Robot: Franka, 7 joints.
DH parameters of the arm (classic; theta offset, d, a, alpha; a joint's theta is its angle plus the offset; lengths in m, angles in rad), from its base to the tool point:
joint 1: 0 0.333 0 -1.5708
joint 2: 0 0 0 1.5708
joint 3: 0 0.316 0.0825 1.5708
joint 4: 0 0 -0.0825 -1.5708
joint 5: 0 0.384 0 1.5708
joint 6: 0 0 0.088 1.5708
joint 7: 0 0.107 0 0
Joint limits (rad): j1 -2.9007..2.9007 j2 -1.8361..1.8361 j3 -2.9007..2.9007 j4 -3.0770..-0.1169 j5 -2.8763..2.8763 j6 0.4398..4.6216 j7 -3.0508..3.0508
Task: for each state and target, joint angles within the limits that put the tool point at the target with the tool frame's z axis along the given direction. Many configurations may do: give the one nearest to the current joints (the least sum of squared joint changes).
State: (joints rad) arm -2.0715 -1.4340 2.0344 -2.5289 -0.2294 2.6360 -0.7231
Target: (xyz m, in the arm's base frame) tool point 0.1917 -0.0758 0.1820 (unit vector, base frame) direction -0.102 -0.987 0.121
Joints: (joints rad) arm -1.3362 -0.6928 1.8470 -3.0770 -0.8758 2.0596 -0.7231
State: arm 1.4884 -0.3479 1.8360 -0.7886 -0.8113 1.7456 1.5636
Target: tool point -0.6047 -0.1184 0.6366 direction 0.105 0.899 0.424
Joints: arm 1.3107 -0.7993 1.7038 -1.4753 -1.2177 1.5432 1.5636
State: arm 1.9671 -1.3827 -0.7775 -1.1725 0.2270 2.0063 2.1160
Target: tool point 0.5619 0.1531 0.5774 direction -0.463 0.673 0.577
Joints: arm 2.2873 -1.6801 -1.1326 -1.8235 0.4791 2.0921 2.1160
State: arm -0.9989 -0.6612 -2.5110 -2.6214 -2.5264 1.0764 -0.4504
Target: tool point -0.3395 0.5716 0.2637 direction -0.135 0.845 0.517
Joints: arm -1.2123 -0.6059 -2.8927 -1.9505 -2.8763 1.5529 -0.4504
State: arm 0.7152 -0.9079 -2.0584 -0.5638 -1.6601 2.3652 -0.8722
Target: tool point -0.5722 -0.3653 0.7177 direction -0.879 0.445 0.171
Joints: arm 0.2040 -0.3304 -2.5428 -1.2656 -1.9266 1.9011 -0.8722
